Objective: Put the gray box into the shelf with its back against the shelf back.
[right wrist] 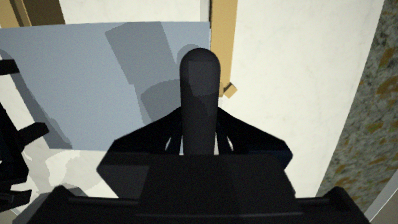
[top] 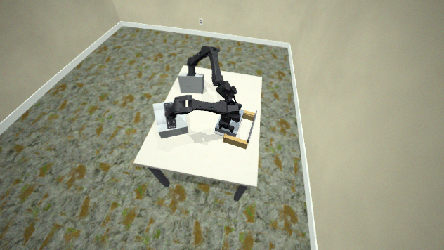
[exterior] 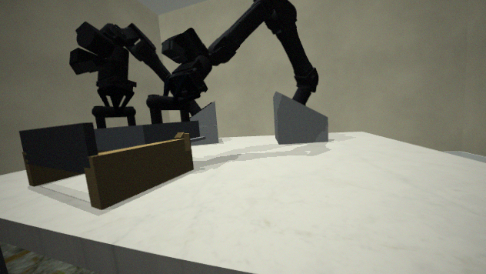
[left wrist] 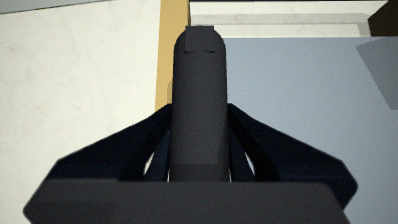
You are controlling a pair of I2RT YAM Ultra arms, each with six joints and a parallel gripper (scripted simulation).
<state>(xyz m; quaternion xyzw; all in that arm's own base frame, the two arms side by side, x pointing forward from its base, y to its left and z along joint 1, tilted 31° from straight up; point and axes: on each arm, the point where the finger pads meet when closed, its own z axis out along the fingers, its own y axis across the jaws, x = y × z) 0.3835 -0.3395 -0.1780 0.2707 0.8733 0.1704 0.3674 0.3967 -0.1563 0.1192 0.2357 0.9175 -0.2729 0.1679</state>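
My left hand is 120 mm to the left of the gray box, 50 mm above it and 10 mm past it. Round my left hand: dark back plate (170 mm ahead, 130 mm to the right, 80 mm below).
My right gripper is now 10 mm short of the gray box, 120 mm to the right of it and 50 mm above it. Round my right hand: dark back plate: 190 mm ahead, 100 mm to the left, 70 mm below.
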